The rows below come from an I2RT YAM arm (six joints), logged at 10 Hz.
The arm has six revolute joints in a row. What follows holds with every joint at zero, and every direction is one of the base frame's.
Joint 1 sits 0.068 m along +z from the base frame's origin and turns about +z.
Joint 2 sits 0.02 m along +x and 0.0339 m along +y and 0.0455 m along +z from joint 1 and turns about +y.
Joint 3 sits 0.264 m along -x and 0.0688 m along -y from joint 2 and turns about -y.
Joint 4 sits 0.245 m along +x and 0.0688 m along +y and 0.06 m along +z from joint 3 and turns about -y.
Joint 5 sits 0.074 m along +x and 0.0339 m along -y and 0.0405 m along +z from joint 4 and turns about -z.
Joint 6 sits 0.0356 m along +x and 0.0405 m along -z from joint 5 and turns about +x.
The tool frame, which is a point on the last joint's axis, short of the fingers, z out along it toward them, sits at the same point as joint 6; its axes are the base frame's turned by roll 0, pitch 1.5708 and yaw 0 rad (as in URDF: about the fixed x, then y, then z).
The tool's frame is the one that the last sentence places.
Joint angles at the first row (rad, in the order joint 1, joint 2, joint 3, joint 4, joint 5, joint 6):
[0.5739, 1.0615, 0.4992, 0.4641, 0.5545, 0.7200]
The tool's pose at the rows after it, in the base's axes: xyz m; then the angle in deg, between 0 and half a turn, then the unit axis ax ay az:
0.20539 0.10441 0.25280 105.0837 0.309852 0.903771 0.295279
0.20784 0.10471 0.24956 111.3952 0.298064 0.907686 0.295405
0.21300 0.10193 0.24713 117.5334 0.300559 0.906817 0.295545
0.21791 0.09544 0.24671 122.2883 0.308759 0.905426 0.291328
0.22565 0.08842 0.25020 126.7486 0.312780 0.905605 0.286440
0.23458 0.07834 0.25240 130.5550 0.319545 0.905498 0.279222
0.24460 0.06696 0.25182 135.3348 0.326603 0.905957 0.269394
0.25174 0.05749 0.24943 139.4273 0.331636 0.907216 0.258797
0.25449 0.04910 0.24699 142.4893 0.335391 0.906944 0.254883
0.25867 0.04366 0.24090 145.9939 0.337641 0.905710 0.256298
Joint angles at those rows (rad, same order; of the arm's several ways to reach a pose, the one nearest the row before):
[0.5445, 1.0267, 0.5113, 0.3432, 0.5007, 0.7814]
[0.5297, 1.0355, 0.5457, 0.2169, 0.4240, 0.8406]
[0.4969, 1.0549, 0.5834, 0.1085, 0.3416, 0.9001]
[0.4526, 1.0675, 0.6170, 0.0181, 0.2691, 0.9371]
[0.4011, 1.0920, 0.6693, -0.0731, 0.1894, 0.9531]
[0.3386, 1.1217, 0.7162, -0.1471, 0.1131, 0.9539]
[0.2714, 1.1652, 0.7662, -0.2287, 0.0299, 0.9482]
[0.2203, 1.2034, 0.8036, -0.2973, -0.0307, 0.9356]
[0.1795, 1.2220, 0.8215, -0.3458, -0.0811, 0.9234]
[0.1490, 1.2541, 0.8334, -0.3763, -0.1349, 0.9176]

